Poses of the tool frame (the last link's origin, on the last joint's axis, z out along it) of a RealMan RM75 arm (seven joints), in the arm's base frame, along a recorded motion.
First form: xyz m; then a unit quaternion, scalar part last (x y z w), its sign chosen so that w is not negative.
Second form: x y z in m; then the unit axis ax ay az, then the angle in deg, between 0 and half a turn. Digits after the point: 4 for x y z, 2 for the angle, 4 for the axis.
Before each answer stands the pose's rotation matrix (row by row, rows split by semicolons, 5 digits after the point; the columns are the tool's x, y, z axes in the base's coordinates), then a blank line. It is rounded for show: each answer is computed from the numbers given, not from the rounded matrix.
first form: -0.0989 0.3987 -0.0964 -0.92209 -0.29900 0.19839 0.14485
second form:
0.74248 0.49394 -0.45249; 0.60889 -0.77923 0.14849; -0.27925 -0.38577 -0.87932

-0.0989 0.3987 -0.0964 -0.9319 -0.3022 0.2005 163.34
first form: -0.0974 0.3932 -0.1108 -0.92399 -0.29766 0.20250 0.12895
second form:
0.74078 0.49785 -0.45099; 0.60230 -0.78954 0.11775; -0.29745 -0.35885 -0.88473

-0.0974 0.3932 -0.1108 -0.9318 -0.3002 0.2042 165.18
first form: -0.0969 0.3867 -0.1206 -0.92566 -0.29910 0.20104 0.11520
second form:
0.74024 0.50741 -0.44110; 0.60005 -0.79454 0.09301; -0.30328 -0.33354 -0.89262

-0.0969 0.3867 -0.1206 -0.9319 -0.3011 0.2024 166.77
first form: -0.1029 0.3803 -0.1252 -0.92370 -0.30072 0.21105 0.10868
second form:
0.73005 0.50967 -0.45525; 0.60142 -0.79551 0.07384; -0.32453 -0.32771 -0.88729

-0.1029 0.3803 -0.1252 -0.9292 -0.3025 0.2123 167.52
